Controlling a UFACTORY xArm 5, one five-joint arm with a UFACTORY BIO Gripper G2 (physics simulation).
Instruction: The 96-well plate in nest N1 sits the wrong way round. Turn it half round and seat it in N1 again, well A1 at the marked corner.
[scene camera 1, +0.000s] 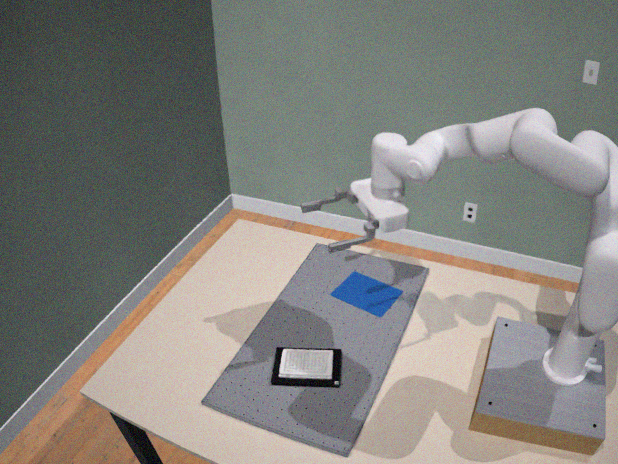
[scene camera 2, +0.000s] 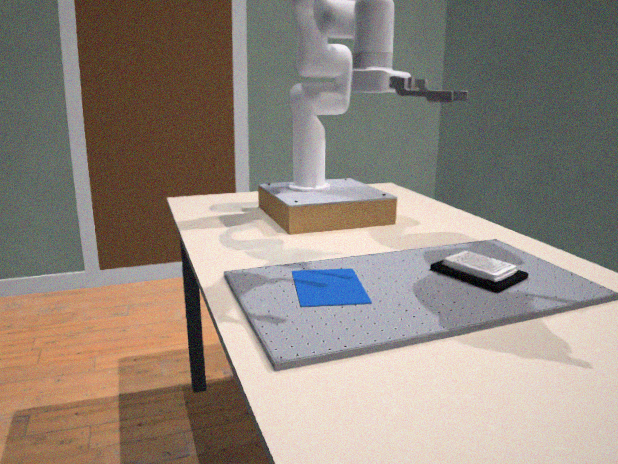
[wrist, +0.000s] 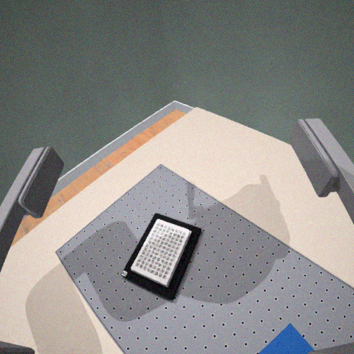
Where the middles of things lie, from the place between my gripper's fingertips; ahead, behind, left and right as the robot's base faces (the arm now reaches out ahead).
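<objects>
The white 96-well plate (scene camera 1: 295, 363) is 90 mm to the left of my hand and 340 mm below it. I also see the flat blue square (scene camera 2: 330, 287), which is well below my hand, a good way to the right of it and slightly behind it. As for the black nest (scene camera 1: 301, 382), it is 90 mm to the left of my hand and 350 mm below it.
</objects>
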